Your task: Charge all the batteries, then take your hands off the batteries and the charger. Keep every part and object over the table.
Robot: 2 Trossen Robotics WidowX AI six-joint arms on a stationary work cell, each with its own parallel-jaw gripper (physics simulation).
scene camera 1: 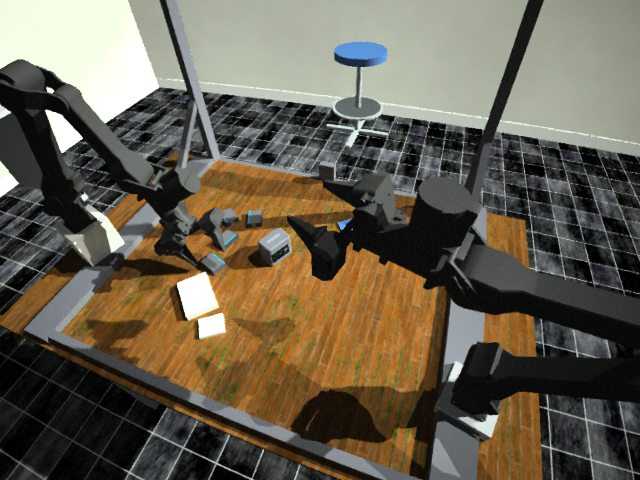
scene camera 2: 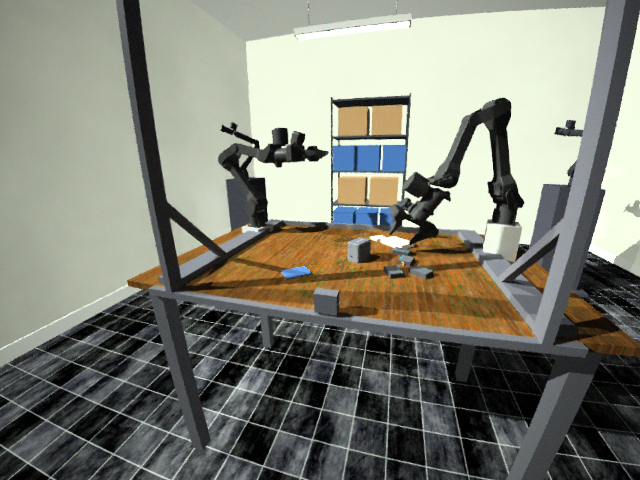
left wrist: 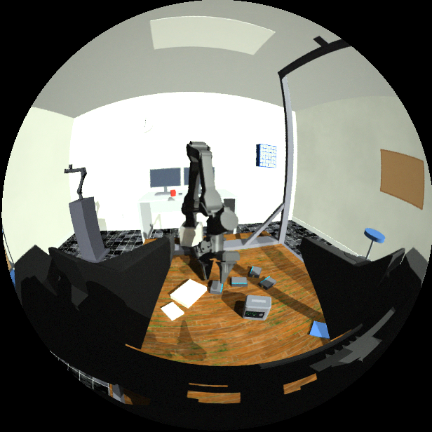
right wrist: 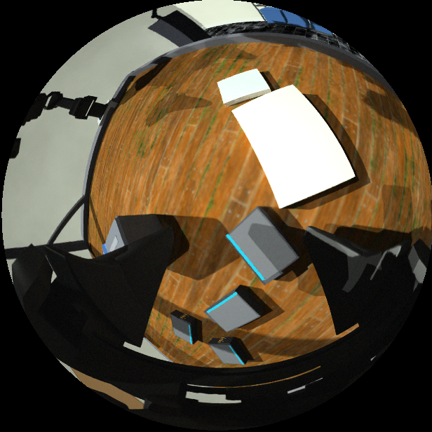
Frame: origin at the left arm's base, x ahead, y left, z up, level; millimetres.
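Seen in the pictures: left gripper, fingertip midpoint: (scene camera 1: 306, 199) (scene camera 2: 322, 152); right gripper, fingertip midpoint: (scene camera 1: 210, 258) (scene camera 2: 399, 239); left arm's base, origin of the base link: (scene camera 1: 472, 397) (scene camera 2: 257, 225); right arm's base, origin of the base link: (scene camera 1: 80, 221) (scene camera 2: 503, 223).
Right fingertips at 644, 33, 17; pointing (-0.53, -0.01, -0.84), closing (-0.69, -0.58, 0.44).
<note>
Pixels of each thing's top centre, then the offset from my right fingertips to it, as dx, dy, dz.
- grey box-shaped charger, middle of its top: (scene camera 1: 273, 238) (scene camera 2: 359, 240) -103, -127, +16
- second battery, middle of its top: (scene camera 1: 225, 237) +46, -90, -34
- third battery, middle of its top: (scene camera 1: 228, 215) (scene camera 2: 420, 269) +103, -159, -34
- fourth battery, middle of its top: (scene camera 1: 254, 217) (scene camera 2: 393, 269) +32, -194, -34
- large white slab, middle of its top: (scene camera 1: 196, 293) (scene camera 2: 397, 240) -24, +82, -32
- small white slab, middle of its top: (scene camera 1: 211, 325) -111, +120, -40
- flat blue piece, middle of its top: (scene camera 2: 296, 271) -225, -323, -44
- grey block, middle of its top: (scene camera 2: 326, 291) (scene camera 1: 327, 164) -43, -469, +9
The grey box-shaped charger (scene camera 1: 275, 246) (scene camera 2: 358, 250) (left wrist: 257, 307) stands on the table. Several grey batteries with cyan stripes lie apart on the table: one battery (scene camera 1: 212, 263) (left wrist: 216, 287) (right wrist: 262, 242) nearest the white slabs, a second battery (scene camera 1: 229, 239) (right wrist: 233, 311) beyond it, a third battery (scene camera 2: 421, 272) (right wrist: 227, 351) and a fourth battery (scene camera 1: 254, 218) (right wrist: 182, 327). My right gripper (right wrist: 242, 234) (left wrist: 213, 281) is open and empty, low, its fingers either side of and just above the nearest battery. My left gripper (scene camera 1: 306, 200) is open and empty, high above the table.
A large white slab (scene camera 1: 197, 295) (right wrist: 295, 145) lies beside the nearest battery, with a small white slab (scene camera 1: 211, 326) (right wrist: 243, 87) at its corner. A flat blue piece (scene camera 2: 296, 271) (left wrist: 320, 329) lies beyond the charger. A grey block (scene camera 1: 327, 170) (scene camera 2: 326, 301) stands at the table frame's edge.
</note>
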